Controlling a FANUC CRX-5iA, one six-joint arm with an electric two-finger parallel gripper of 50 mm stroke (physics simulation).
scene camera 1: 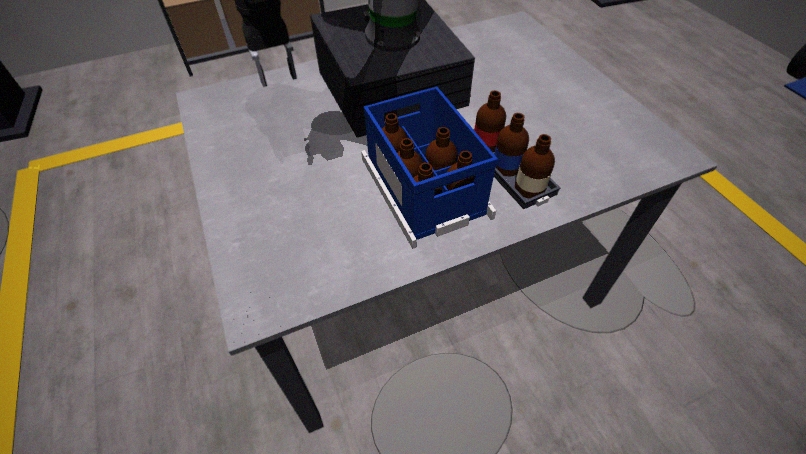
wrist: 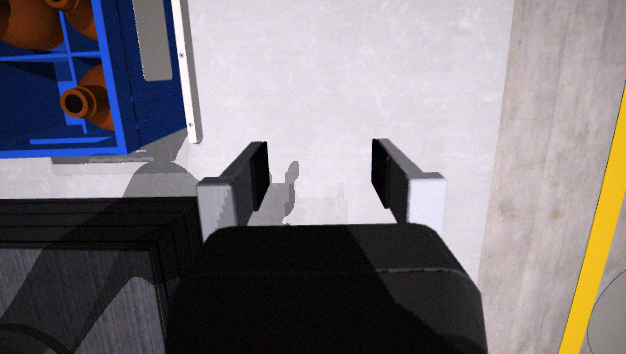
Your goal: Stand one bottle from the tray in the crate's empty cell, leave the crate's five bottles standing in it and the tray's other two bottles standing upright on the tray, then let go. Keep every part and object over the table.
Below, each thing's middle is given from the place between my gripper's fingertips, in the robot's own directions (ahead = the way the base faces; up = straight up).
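Measured from the long white rail [scene camera 1: 412,240], my gripper is now 290 mm above it, 100 mm short of it and 180 mm to the right of it.
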